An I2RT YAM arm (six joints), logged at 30 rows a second.
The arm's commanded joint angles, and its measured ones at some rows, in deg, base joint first. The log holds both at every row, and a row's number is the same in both.
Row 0, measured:
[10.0 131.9 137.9 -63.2 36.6 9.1]
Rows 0 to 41, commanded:
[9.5 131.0 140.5 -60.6 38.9 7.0]
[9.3 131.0 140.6 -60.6 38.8 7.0]
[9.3 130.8 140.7 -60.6 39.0 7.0]
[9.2 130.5 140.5 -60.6 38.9 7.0]
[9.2 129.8 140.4 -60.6 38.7 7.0]
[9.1 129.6 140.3 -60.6 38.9 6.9]
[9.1 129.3 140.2 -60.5 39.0 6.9]
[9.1 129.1 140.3 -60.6 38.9 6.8]
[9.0 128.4 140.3 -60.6 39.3 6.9]
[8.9 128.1 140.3 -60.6 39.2 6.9]
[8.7 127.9 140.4 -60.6 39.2 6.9]
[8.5 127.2 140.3 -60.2 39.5 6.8]
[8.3 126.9 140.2 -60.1 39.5 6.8]
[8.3 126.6 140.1 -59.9 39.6 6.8]
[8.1 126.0 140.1 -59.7 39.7 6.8]
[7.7 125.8 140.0 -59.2 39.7 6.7]
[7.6 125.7 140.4 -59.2 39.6 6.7]
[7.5 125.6 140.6 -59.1 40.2 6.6]
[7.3 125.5 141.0 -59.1 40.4 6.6]
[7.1 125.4 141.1 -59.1 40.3 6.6]
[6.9 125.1 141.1 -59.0 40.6 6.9]
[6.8 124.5 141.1 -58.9 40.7 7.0]
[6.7 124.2 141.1 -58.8 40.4 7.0]
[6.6 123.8 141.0 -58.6 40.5 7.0]
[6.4 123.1 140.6 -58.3 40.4 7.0]
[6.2 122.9 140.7 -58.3 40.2 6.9]
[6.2 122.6 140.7 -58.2 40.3 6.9]
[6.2 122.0 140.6 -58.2 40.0 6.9]
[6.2 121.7 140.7 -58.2 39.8 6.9]
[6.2 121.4 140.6 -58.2 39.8 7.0]
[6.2 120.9 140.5 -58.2 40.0 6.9]
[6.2 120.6 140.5 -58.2 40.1 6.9]
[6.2 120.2 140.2 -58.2 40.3 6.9]
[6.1 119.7 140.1 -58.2 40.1 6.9]
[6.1 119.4 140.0 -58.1 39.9 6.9]
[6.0 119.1 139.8 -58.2 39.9 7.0]
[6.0 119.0 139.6 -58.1 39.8 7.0]
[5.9 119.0 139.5 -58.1 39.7 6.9]
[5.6 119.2 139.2 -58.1 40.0 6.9]
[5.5 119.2 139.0 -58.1 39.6 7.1]
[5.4 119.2 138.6 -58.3 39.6 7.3]
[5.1 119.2 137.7 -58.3 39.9 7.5]
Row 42, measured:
[6.0 123.0 137.8 -61.2 38.0 7.3]
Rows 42 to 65, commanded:
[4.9 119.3 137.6 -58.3 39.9 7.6]
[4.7 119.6 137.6 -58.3 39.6 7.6]
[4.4 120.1 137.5 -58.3 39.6 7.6]
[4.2 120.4 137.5 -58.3 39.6 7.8]
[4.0 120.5 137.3 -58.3 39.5 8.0]
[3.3 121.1 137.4 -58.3 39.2 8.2]
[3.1 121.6 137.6 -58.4 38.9 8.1]
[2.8 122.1 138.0 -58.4 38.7 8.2]
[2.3 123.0 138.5 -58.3 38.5 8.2]
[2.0 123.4 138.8 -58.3 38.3 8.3]
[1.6 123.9 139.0 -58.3 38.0 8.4]
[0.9 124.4 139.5 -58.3 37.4 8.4]
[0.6 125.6 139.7 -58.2 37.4 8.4]
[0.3 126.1 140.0 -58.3 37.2 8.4]
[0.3 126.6 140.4 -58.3 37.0 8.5]
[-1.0 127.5 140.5 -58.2 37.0 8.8]
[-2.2 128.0 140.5 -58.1 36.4 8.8]
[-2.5 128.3 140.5 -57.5 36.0 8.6]
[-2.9 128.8 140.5 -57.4 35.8 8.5]
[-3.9 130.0 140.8 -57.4 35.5 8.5]
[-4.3 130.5 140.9 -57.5 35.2 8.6]
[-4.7 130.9 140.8 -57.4 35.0 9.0]
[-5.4 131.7 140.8 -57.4 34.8 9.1]
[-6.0 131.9 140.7 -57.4 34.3 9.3]
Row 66, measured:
[-4.4 131.5 137.8 -59.4 34.8 8.1]
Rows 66 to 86, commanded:
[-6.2 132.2 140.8 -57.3 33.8 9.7]
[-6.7 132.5 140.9 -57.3 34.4 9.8]
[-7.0 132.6 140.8 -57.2 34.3 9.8]
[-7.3 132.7 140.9 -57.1 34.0 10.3]
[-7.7 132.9 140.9 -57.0 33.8 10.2]
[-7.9 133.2 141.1 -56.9 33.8 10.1]
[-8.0 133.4 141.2 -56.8 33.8 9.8]
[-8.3 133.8 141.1 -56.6 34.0 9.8]
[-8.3 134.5 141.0 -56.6 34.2 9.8]
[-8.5 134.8 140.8 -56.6 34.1 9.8]
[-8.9 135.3 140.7 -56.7 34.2 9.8]
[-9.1 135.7 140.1 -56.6 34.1 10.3]
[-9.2 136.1 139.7 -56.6 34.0 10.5]
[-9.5 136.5 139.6 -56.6 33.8 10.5]
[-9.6 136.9 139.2 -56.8 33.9 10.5]
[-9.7 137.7 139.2 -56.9 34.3 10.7]
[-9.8 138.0 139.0 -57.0 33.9 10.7]
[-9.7 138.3 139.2 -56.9 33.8 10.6]
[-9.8 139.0 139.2 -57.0 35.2 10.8]
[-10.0 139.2 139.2 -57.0 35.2 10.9]
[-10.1 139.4 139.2 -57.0 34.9 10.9]
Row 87, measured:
[-9.6 139.2 137.9 -57.7 33.6 9.6]
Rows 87 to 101, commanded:
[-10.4 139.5 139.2 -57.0 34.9 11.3]
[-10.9 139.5 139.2 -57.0 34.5 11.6]
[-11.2 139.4 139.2 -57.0 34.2 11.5]
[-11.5 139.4 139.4 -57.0 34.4 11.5]
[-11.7 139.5 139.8 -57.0 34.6 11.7]
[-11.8 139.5 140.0 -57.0 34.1 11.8]
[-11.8 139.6 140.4 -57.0 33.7 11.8]
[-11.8 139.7 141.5 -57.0 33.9 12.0]
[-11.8 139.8 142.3 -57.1 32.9 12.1]
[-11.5 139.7 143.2 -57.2 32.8 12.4]
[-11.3 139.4 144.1 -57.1 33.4 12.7]
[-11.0 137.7 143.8 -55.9 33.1 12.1]
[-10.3 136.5 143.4 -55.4 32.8 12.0]
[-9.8 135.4 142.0 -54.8 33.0 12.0]
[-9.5 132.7 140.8 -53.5 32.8 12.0]
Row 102, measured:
[-11.3 139.7 140.4 -56.7 33.3 11.3]
